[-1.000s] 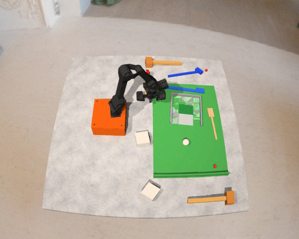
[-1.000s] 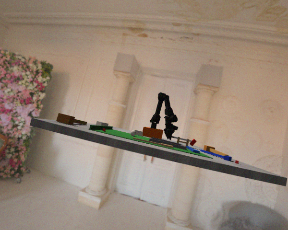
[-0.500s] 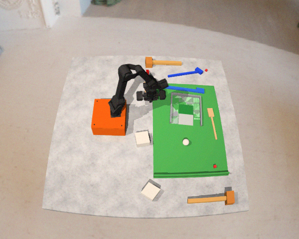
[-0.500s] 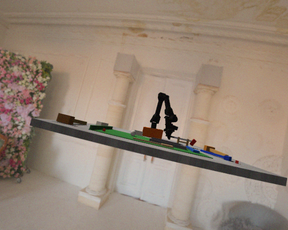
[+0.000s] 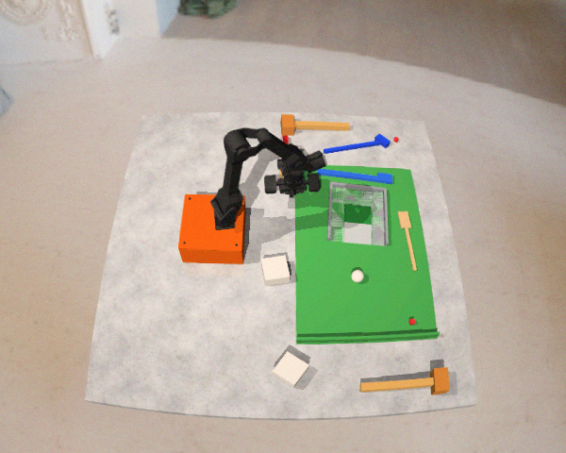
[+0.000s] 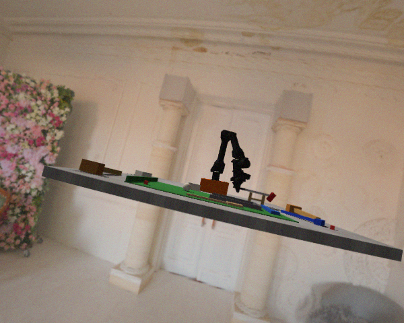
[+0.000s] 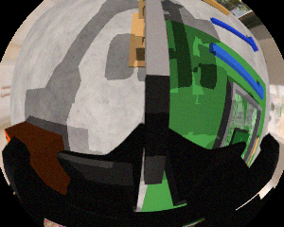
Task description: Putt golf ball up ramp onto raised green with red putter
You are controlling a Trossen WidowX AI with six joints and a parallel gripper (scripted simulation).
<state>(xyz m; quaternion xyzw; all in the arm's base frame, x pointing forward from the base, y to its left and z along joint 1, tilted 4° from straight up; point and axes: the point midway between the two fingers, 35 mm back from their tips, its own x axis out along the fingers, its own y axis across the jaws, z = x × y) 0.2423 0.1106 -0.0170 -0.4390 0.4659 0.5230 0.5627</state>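
Now: gripper tip 130 mm to the right of the tan support, 20 mm above it and 10 mm short of it. Round my gripper tip: white golf ball 350 mm to the right, 170 mm ahead, 30 mm below; then tan paddle 410 mm ahead, 200 mm to the right, 50 mm below; then green mat 230 mm ahead, 220 mm to the right, 50 mm below.
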